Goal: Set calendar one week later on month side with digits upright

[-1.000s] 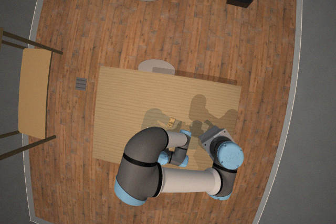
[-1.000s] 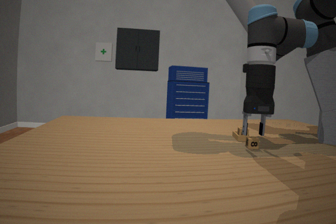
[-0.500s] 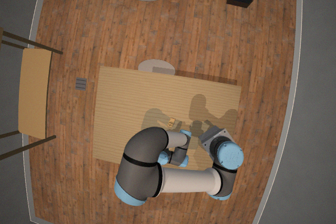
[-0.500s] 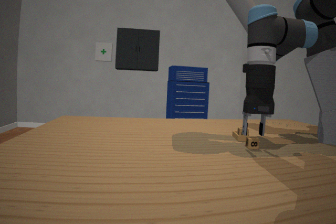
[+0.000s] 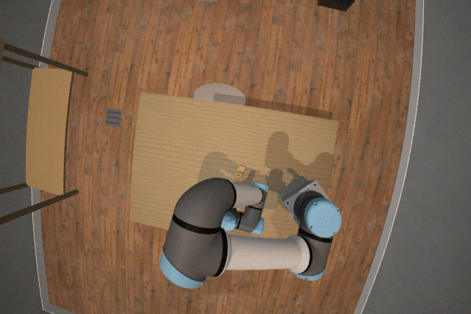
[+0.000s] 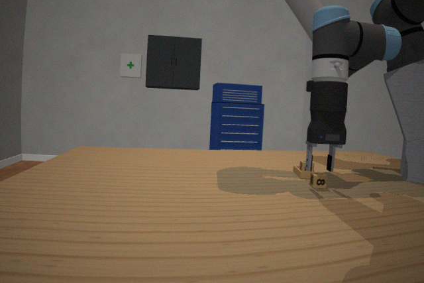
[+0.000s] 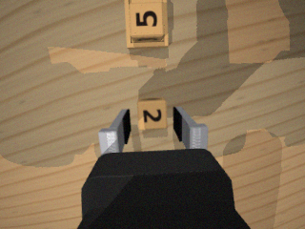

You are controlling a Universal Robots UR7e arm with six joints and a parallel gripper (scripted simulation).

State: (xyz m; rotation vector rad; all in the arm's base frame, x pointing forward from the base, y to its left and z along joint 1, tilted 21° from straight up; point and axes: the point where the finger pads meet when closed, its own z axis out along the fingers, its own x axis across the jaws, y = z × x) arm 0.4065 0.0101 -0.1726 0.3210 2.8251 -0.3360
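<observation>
My gripper is now 4 cm above the wooden date cube. The rest, counted from my hand: wooden calendar tray: 10 cm to the right, 5 cm below, 3 cm behind.
</observation>
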